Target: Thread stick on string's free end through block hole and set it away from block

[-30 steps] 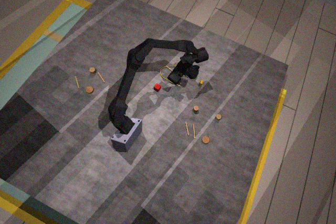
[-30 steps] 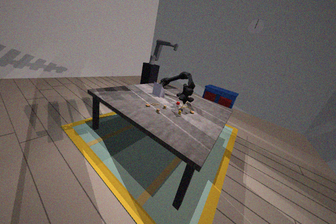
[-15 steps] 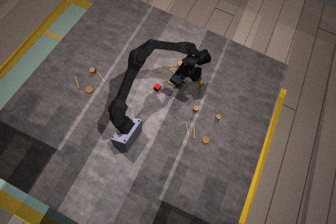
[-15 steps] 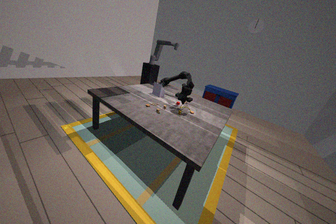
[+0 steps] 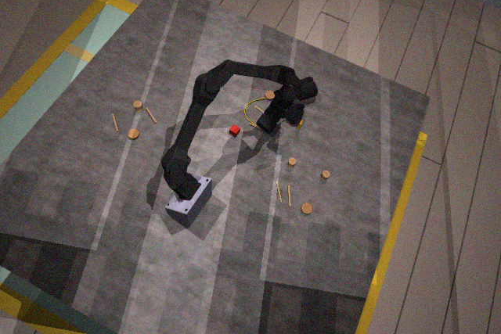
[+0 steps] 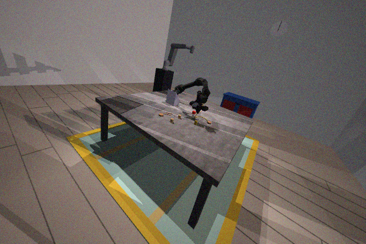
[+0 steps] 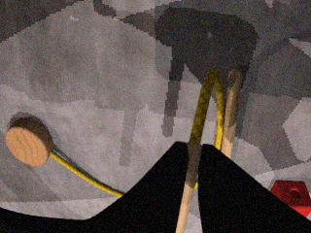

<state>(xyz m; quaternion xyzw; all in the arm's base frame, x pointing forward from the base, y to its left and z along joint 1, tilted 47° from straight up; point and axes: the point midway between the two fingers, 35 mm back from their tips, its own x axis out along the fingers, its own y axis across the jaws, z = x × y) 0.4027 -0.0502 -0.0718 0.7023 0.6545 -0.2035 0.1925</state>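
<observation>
Right now the round wooden block is 10 cm behind my gripper tip, 15 cm to the right of it and 5 cm below it. The rest, counted from my gripper tip: red block 9 cm behind, 10 cm to the left, 5 cm below; then yellow block 6 cm ahead, 10 cm to the right, 4 cm below; then round wooden button 12 cm ahead, 6 cm to the left, 6 cm below.
</observation>
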